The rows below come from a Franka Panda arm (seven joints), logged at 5 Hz.
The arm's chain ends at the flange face. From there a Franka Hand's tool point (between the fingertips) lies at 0.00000 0.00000 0.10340 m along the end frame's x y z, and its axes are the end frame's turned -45 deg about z.
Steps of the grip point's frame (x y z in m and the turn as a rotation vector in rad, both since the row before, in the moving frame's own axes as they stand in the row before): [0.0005 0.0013 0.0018 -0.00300 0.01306 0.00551]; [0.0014 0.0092 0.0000 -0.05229 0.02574 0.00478]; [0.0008 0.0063 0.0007 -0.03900 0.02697 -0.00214]
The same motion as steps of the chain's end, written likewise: [0.0001 0.0013 0.0018 0.00711 0.01136 0.00551]; [0.0018 0.0036 0.0002 -0.01877 0.05518 0.00478]; [0.0002 0.0030 0.0008 -0.00851 0.04665 -0.00214]
